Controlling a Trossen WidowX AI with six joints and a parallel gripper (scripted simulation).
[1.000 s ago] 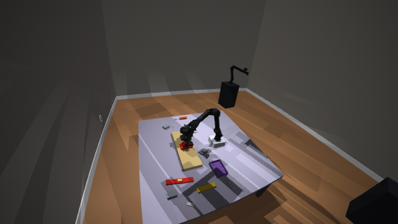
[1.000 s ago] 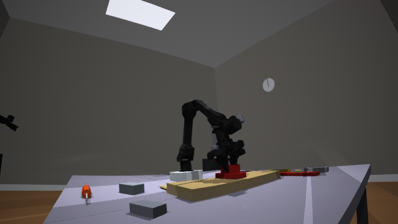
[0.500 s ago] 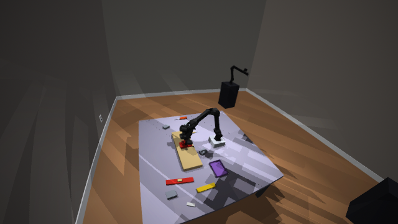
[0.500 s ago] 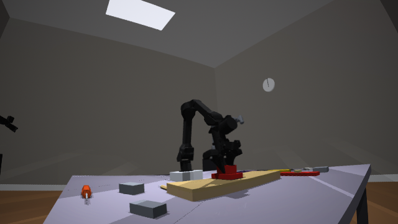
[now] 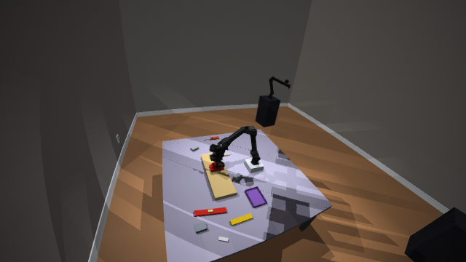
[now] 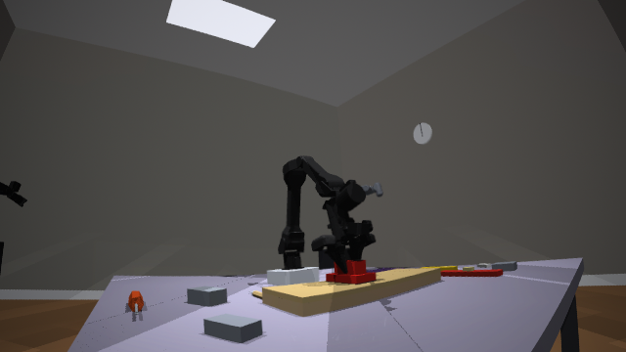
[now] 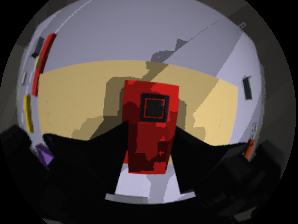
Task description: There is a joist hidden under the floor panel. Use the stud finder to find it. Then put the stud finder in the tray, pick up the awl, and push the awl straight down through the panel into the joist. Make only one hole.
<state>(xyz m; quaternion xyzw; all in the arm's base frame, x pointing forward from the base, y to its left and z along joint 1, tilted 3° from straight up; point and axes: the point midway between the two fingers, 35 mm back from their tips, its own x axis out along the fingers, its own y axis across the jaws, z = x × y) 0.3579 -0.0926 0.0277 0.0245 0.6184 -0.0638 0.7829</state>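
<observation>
Now: gripper tip 180 mm past the purple tray, 400 mm to the right of it and 50 mm above it. The rest, counted from my gripper tip: awl (210 mm behind, 160 mm to the right, 60 mm below); red level (200 mm ahead, 370 mm to the left, 50 mm below); red stud finder (10 mm ahead, 20 mm above).
</observation>
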